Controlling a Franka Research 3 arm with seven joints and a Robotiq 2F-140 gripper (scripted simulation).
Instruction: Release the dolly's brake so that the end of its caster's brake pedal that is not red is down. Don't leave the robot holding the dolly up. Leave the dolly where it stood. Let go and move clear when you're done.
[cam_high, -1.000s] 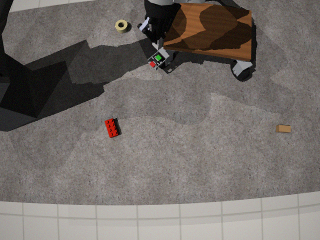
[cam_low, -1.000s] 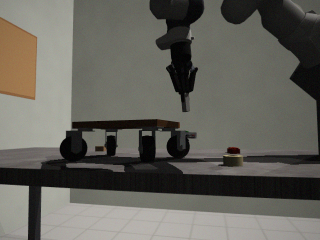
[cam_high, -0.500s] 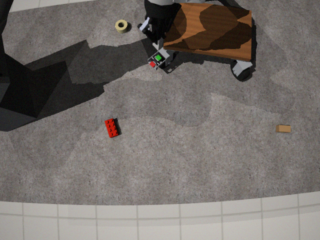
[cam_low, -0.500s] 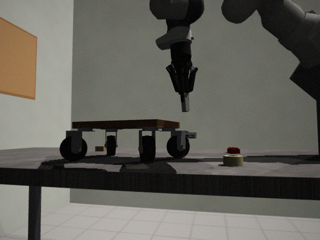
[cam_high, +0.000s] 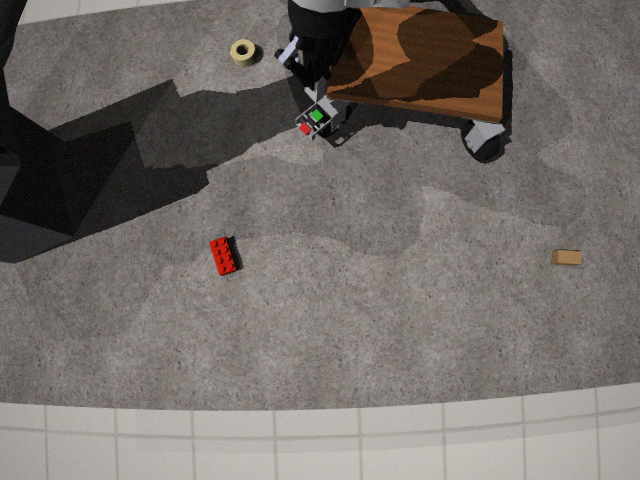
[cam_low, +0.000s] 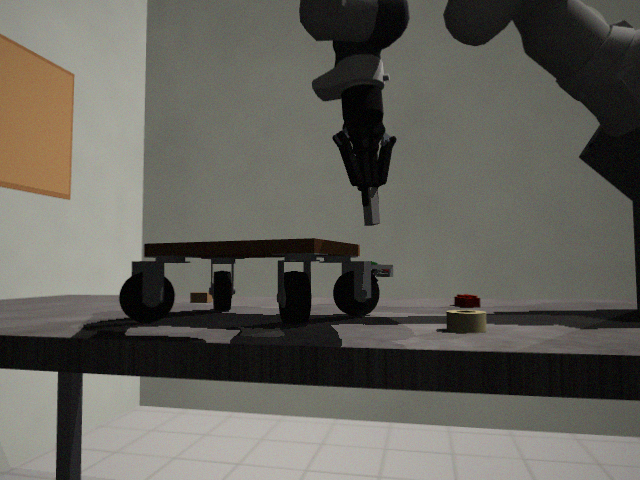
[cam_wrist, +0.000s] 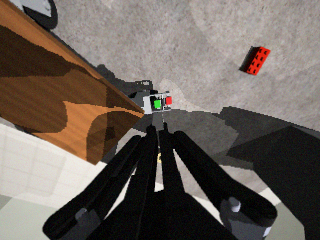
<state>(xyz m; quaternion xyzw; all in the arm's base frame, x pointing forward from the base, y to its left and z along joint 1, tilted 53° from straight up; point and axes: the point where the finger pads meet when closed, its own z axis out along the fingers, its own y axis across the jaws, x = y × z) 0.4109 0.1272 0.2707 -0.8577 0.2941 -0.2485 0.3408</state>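
My hand is 11 cm above the brake pedal and 1 cm to the left of it. Round my hand: red toy brick (29 cm to the right, 18 cm below, 6 cm behind); then tape roll (21 cm behind, 18 cm below, 11 cm to the left); then tan block (53 cm ahead, 18 cm below, 3 cm to the right).
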